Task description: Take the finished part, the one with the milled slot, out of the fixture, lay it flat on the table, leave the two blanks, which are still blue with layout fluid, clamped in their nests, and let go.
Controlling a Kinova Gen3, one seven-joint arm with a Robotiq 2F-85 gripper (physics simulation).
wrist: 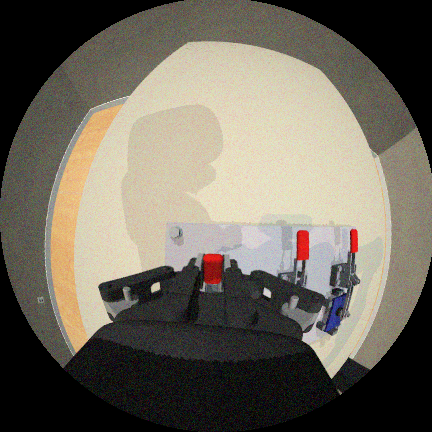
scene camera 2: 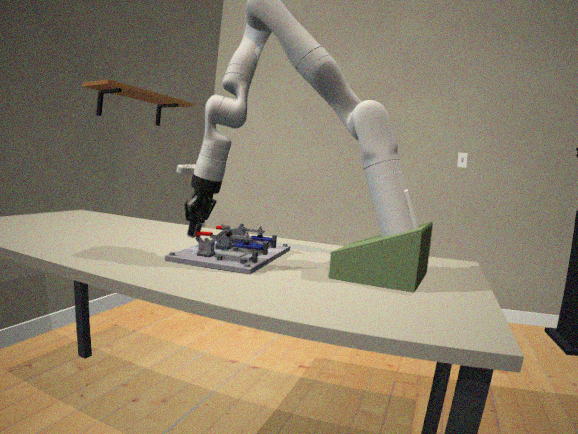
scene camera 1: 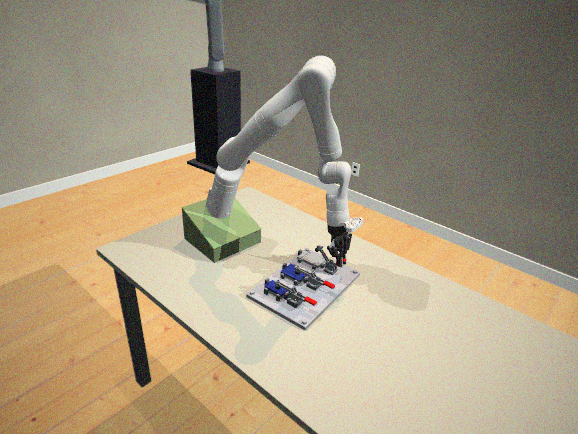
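Where they show: gripper, between the fingertips: [wrist: 213, 262] [scene camera 2: 193, 236] [scene camera 1: 341, 265]; arm's base, origin of its link: [scene camera 2: 400, 232] [scene camera 1: 219, 209].
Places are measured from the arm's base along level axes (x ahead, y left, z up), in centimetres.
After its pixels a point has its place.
The fixture plate [scene camera 1: 326, 299] {y -7.3, x 54.5, z -10.3 cm} [scene camera 2: 183, 257] {y 12.5, x 51.2, z -10.4 cm} [wrist: 260, 250] {y 0.2, x 52.8, z -10.3 cm} lies on the table with three nests. The finished part [scene camera 1: 311, 259] {y 6.2, x 39.8, z -8.7 cm} [scene camera 2: 233, 255] {y 9.3, x 39.1, z -8.8 cm}, bare grey, sits in the end nest; its slot is too small to make out. That nest's clamp arm [scene camera 1: 324, 256] is tilted up off the part in scene camera 1. My gripper [scene camera 1: 341, 262] {y 6.6, x 51.8, z -5.8 cm} [scene camera 2: 194, 233] {y 6.6, x 51.8, z -5.8 cm} [wrist: 213, 262] {y 6.6, x 51.8, z -5.8 cm} is shut on this clamp's red handle [scene camera 2: 204, 233] [wrist: 213, 272]. Two blue blanks [scene camera 1: 293, 272] {y -4.8, x 39.5, z -8.2 cm} [scene camera 1: 275, 288] {y -16.1, x 40.3, z -7.6 cm} lie in the other nests under lowered clamp arms. The fingers hide part of the handle, and the finished part is hidden in the wrist view.
The other two clamps' red handles [scene camera 1: 329, 284] {y -4.5, x 53.5, z -6.4 cm} [scene camera 1: 311, 301] {y -15.8, x 53.8, z -5.7 cm} [wrist: 302, 245] {y -4.0, x 53.3, z -6.2 cm} [wrist: 354, 241] {y -15.1, x 53.1, z -5.8 cm} stick out over the plate on one side. The green robot base block [scene camera 1: 222, 235] {y -8.0, x 9.3, z -4.1 cm} [scene camera 2: 380, 260] {y 9.3, x 3.9, z -5.7 cm} stands on the table [scene camera 1: 425, 360] {y -10.0, x 88.9, z -11.8 cm} [scene camera 2: 300, 305] {y 29.8, x 17.1, z -11.8 cm} behind the fixture. A wall shelf [scene camera 2: 137, 93] hangs beyond the table.
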